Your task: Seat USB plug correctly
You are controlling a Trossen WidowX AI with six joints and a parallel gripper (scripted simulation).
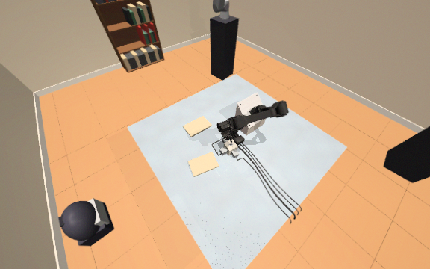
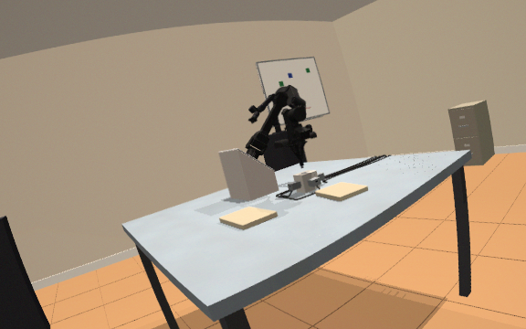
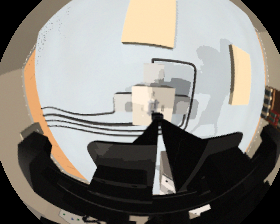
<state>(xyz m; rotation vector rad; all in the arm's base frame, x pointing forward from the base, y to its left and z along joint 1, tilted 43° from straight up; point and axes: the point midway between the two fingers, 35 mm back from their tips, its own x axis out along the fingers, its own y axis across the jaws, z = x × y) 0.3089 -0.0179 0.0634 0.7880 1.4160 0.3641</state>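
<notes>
My gripper tip is 20 mm above the dark USB plug.
</notes>
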